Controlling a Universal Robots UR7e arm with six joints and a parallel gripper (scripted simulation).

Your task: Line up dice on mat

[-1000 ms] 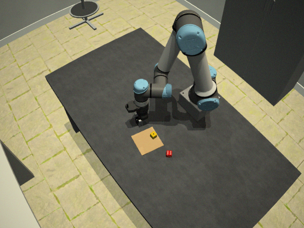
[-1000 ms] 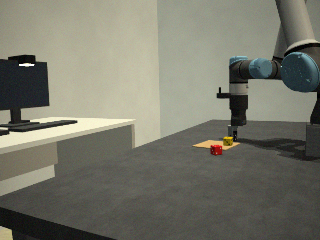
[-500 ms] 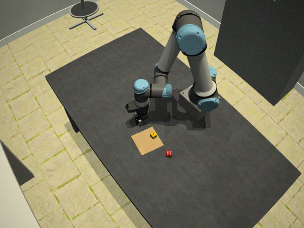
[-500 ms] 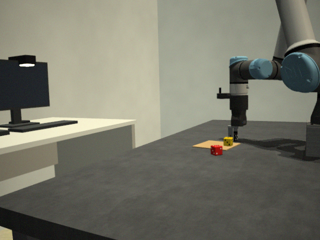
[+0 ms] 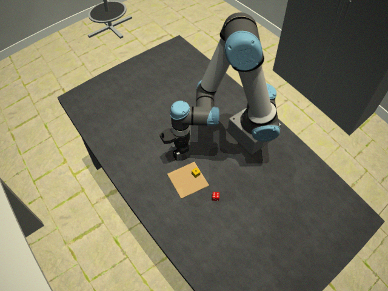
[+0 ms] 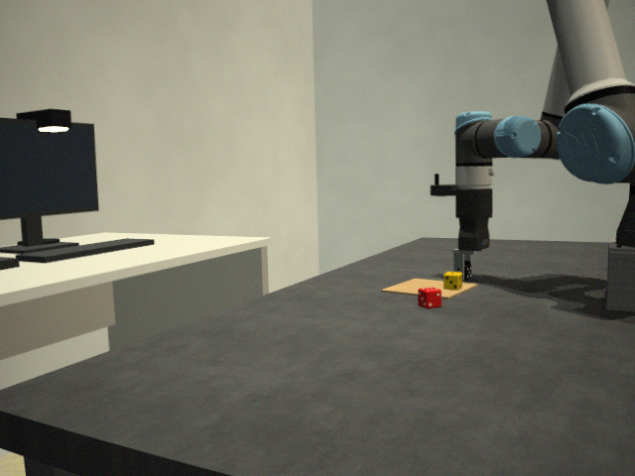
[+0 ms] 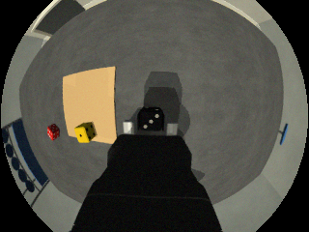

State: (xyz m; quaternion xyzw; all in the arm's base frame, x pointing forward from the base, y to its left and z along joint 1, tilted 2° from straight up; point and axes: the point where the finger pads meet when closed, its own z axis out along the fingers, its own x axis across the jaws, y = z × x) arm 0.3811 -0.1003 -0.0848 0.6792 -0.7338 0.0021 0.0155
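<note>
The black die lies right at my hand. From my hand the other things lie so: tan mat: 13 cm to the left, 2 cm below, 2 cm ahead; yellow die: 13 cm to the left, 2 cm behind; red die: 27 cm to the left, 3 cm behind.
</note>
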